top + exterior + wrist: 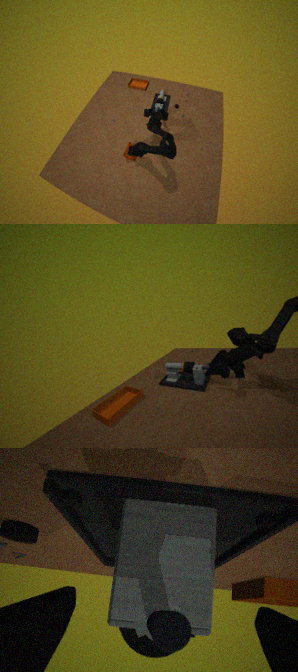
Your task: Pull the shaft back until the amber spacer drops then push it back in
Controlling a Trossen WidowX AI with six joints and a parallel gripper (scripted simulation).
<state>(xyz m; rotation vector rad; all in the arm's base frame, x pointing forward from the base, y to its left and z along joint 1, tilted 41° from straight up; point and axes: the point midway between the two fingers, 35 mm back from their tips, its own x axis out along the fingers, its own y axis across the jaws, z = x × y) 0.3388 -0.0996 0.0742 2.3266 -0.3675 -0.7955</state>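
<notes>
My gripper tip is now 11 cm short of the amber spacer, 1 cm to the left of it and 1 cm below it. Also, from my gripper tip: orange tray: 34 cm ahead, 26 cm to the left, 6 cm below; then dark disc: 12 cm ahead, 16 cm to the right, 6 cm below.
</notes>
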